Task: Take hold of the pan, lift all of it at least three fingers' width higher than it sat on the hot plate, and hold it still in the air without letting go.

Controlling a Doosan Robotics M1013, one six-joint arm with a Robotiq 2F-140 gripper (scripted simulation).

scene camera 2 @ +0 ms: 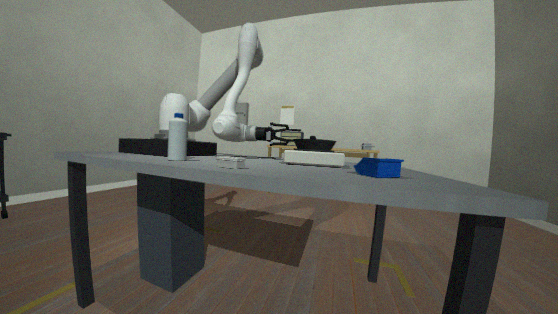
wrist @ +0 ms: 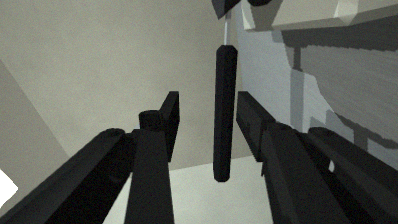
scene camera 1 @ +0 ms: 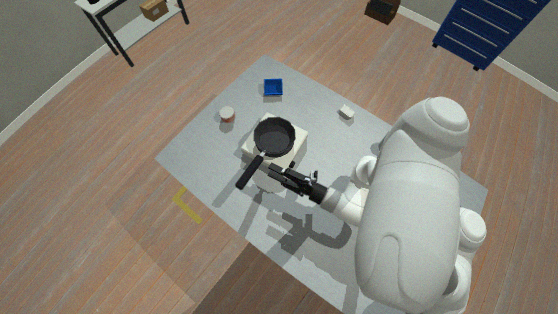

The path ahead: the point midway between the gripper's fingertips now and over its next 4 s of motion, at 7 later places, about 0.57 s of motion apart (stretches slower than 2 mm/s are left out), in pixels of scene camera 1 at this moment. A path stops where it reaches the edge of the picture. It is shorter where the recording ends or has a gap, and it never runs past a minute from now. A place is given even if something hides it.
My gripper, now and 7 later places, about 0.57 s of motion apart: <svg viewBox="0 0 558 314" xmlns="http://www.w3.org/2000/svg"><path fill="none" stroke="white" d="M269 169L269 171L268 170L266 169L262 167L257 165L253 162L250 161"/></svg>
